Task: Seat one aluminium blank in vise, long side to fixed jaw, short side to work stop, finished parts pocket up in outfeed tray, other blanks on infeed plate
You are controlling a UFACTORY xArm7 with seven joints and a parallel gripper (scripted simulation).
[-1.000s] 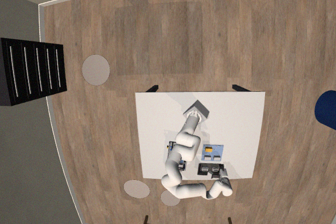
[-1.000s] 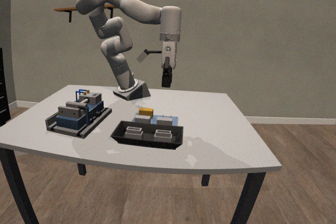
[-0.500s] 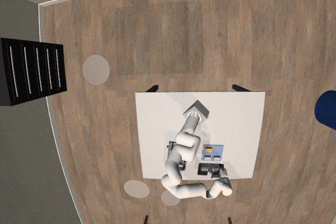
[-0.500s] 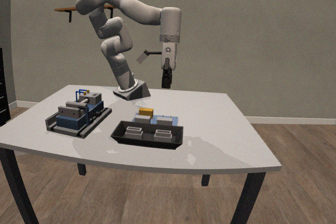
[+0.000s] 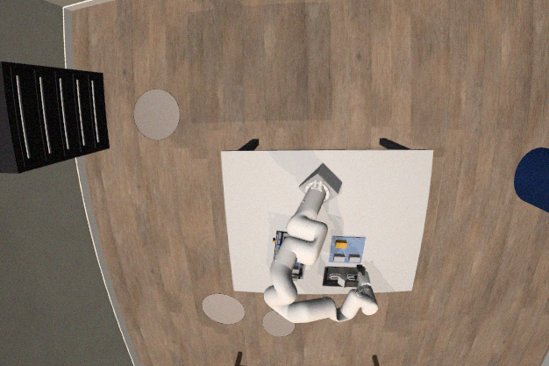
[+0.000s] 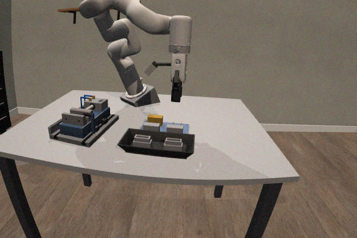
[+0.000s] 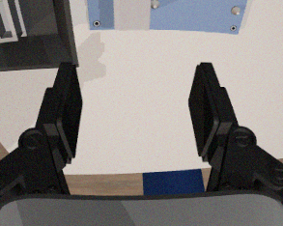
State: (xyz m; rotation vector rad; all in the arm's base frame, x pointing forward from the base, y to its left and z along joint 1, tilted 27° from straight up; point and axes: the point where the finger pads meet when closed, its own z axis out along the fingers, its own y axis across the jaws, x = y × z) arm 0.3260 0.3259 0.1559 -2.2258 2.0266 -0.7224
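My gripper is now 140 mm above the aluminium blank. Also, from my hand: brass blank: 90 mm behind, 90 mm to the right, 140 mm below.
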